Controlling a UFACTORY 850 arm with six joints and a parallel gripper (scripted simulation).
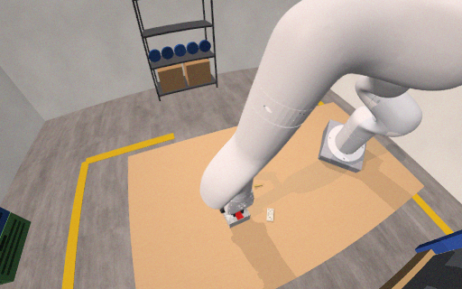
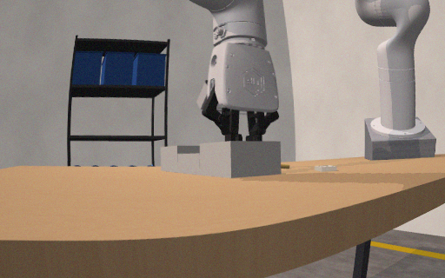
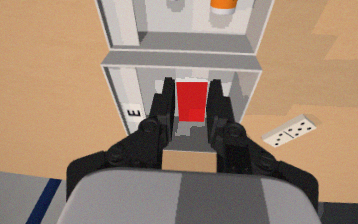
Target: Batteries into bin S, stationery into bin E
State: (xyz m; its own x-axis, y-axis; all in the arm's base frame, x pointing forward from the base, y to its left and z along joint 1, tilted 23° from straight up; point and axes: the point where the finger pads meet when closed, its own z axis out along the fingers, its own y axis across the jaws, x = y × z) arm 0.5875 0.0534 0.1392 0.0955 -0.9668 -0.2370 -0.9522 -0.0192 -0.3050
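Right now my hand is 10 mm to the left of the eraser and 20 mm above it. Round my hand: bin: 20 mm ahead, 80 mm to the right, 10 mm below; black battery: 20 mm ahead, 80 mm to the right, 30 mm below; orange battery: 10 mm behind, 80 mm to the right, 20 mm below.
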